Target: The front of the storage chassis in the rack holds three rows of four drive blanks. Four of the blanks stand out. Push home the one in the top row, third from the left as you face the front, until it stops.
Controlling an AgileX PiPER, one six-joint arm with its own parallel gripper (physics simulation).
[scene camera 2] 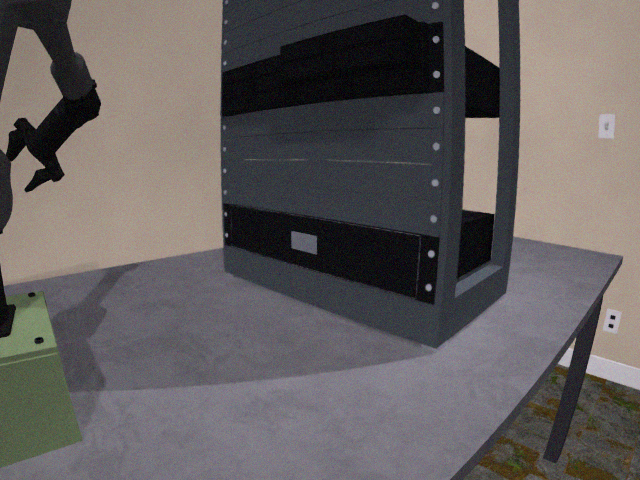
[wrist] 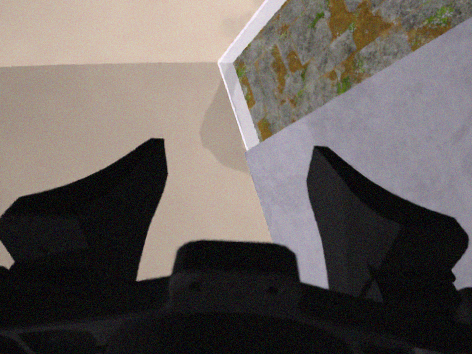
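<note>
The rack (scene camera 2: pixel 451 170) stands on the table. A black unit (scene camera 2: pixel 361 67) fills its upper opening and has a dark, stepped upper outline; single drive blanks cannot be made out on it, nor which of them stand out. A lower black unit (scene camera 2: pixel 361 258) has a grey label on its front. I cannot tell for certain which unit is the storage chassis. My gripper (scene camera 2: pixel 19 173) (wrist: pixel 238 160) is open, with nothing between its fingers. In the scene view it hangs in the air at the far left, well apart from the rack. The rack does not show in the wrist view.
A green box (scene camera 2: pixel 36 397) stands on the grey table (scene camera 2: pixel 258 423) (wrist: pixel 400 125) at the left, below the arm. Plain grey panels (scene camera 2: pixel 330 191) fill the rack's front between the black units. The beige wall (scene camera 2: pixel 155 155) (wrist: pixel 100 115) stands behind.
</note>
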